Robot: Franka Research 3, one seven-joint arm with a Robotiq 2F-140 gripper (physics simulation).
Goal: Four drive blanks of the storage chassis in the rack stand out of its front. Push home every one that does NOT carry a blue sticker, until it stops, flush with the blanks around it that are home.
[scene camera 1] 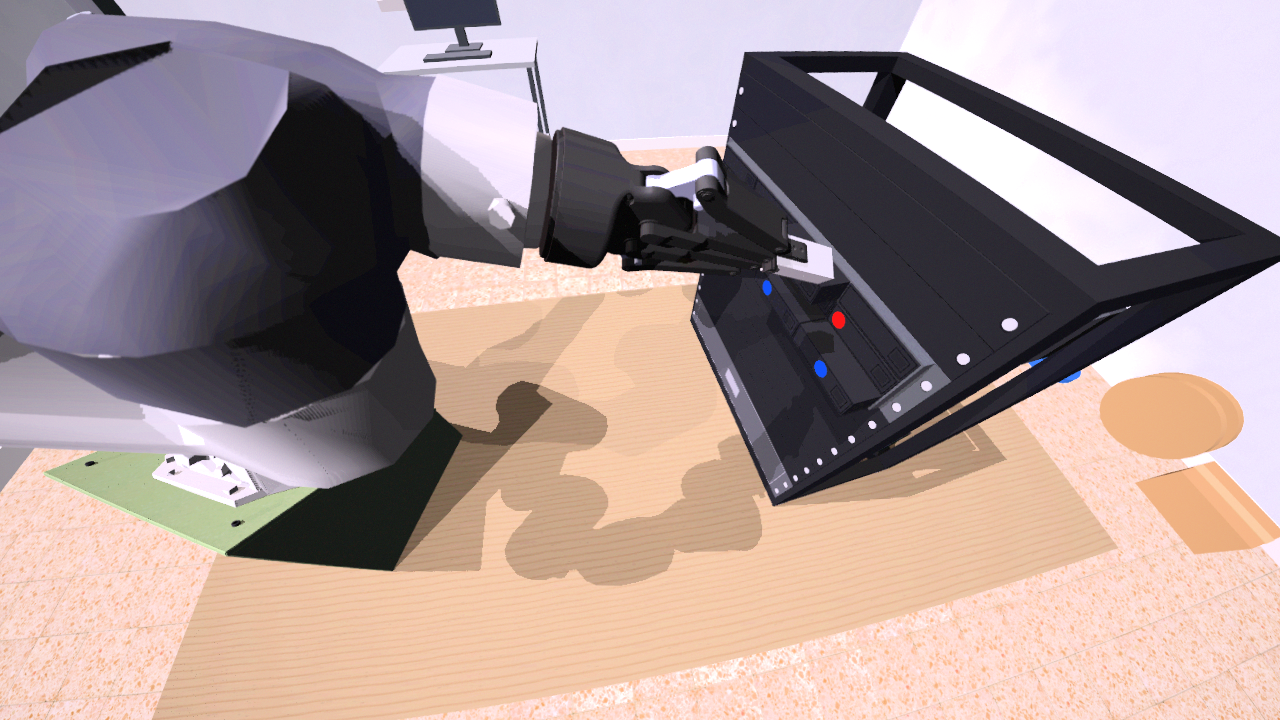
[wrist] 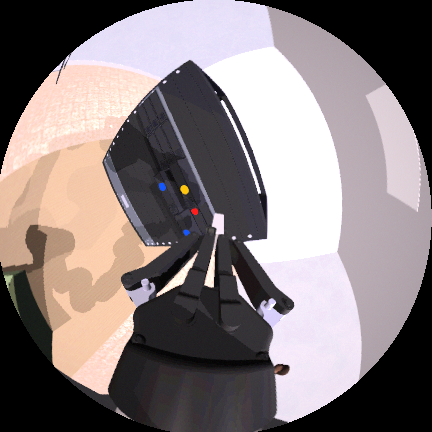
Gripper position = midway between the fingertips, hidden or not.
Observation:
I see my gripper (scene camera 1: 824, 266) and a black rack (scene camera 1: 941, 286).
The black rack is seen too in the wrist view (wrist: 176, 160). My gripper is seen too in the wrist view (wrist: 217, 220).

